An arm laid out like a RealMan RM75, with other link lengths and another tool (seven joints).
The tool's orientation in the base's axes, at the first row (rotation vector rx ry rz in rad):
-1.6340, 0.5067, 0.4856
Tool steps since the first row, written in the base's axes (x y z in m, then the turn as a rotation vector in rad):
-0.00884, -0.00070, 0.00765, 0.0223, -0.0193, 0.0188
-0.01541, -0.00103, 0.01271, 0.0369, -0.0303, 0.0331
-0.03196, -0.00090, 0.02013, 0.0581, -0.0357, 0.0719
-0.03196, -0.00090, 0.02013, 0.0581, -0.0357, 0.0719
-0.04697, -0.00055, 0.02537, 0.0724, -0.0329, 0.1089
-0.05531, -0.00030, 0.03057, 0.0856, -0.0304, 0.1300
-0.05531, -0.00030, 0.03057, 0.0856, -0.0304, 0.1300
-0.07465, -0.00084, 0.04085, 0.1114, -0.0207, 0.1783
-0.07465, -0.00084, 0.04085, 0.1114, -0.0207, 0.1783
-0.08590, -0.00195, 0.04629, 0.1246, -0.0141, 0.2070
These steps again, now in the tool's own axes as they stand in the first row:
-0.01159, -0.00093, -0.00137, 0.0081, -0.0261, -0.0219
-0.01986, -0.00114, -0.00213, 0.0122, -0.0449, -0.0348
-0.03762, 0.00252, -0.00247, 0.0071, -0.0879, -0.0452
-0.03762, 0.00252, -0.00247, 0.0071, -0.0879, -0.0452
-0.05287, 0.00701, -0.00238, -0.0029, -0.1263, -0.0470
-0.06268, 0.00766, -0.00253, -0.0046, -0.1513, -0.0473
-0.06268, 0.00766, -0.00253, -0.0046, -0.1513, -0.0473
-0.08434, 0.01071, -0.00380, -0.0122, -0.2063, -0.0439
-0.08434, 0.01071, -0.00380, -0.0122, -0.2063, -0.0439
-0.09658, 0.01301, -0.00527, -0.0185, -0.2378, -0.0410

